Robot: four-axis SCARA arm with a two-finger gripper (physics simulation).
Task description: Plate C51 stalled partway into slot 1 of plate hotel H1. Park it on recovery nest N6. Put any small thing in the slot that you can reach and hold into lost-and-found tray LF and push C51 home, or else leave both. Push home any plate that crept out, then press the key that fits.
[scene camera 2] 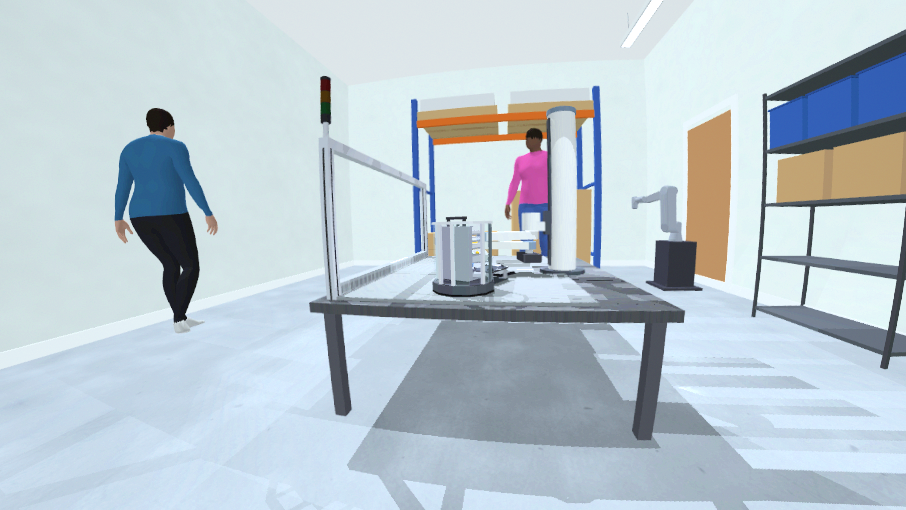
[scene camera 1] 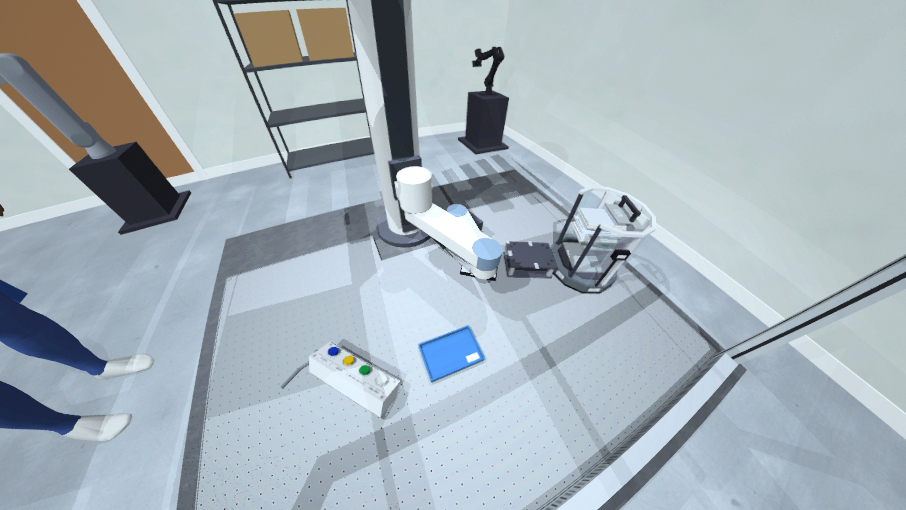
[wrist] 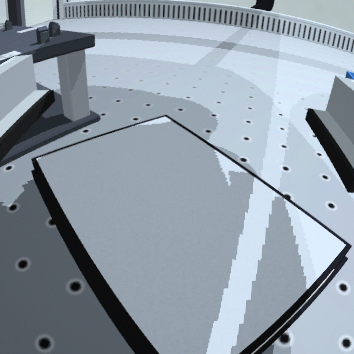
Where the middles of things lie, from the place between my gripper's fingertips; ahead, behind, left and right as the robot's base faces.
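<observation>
Relative to the round plate rack (scene camera 1: 591, 267), my hand is 130 mm short of it, 90 mm below it and 360 mm to the right of it.
</observation>
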